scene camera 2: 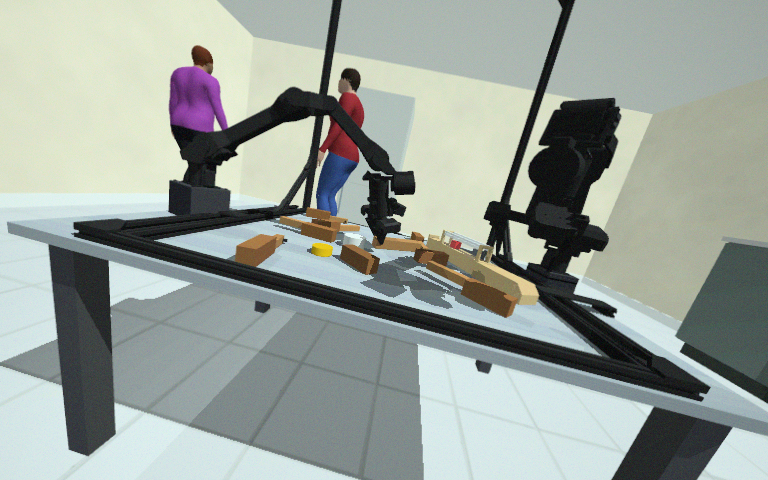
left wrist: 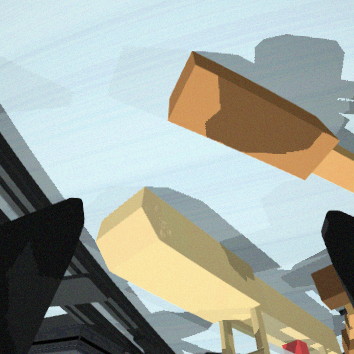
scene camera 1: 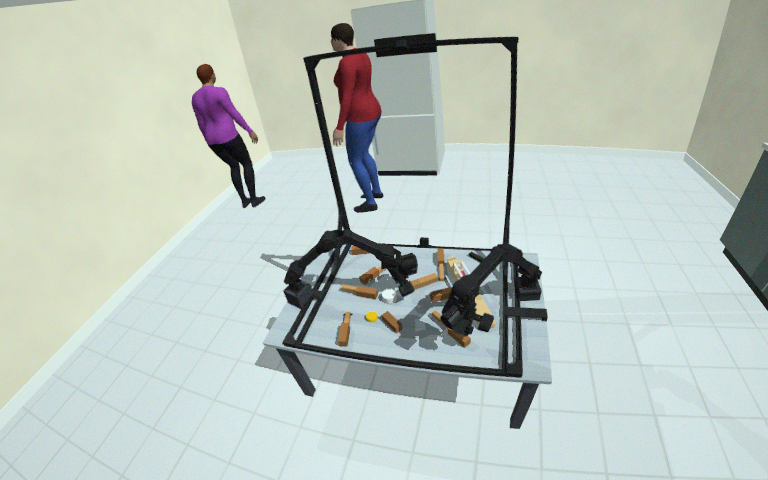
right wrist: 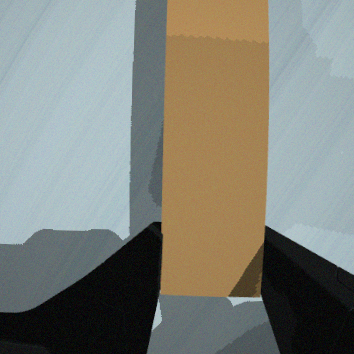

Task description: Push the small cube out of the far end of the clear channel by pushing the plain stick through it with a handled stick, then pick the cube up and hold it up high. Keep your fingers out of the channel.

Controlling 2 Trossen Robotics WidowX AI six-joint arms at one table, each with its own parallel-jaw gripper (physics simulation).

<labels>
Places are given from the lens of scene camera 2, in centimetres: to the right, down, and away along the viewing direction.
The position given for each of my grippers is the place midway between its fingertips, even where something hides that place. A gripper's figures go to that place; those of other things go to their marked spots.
my left gripper (scene camera 2: 521, 263): 27, 5, 46
my right gripper (scene camera 2: 379, 242): -2, 1, 76
</labels>
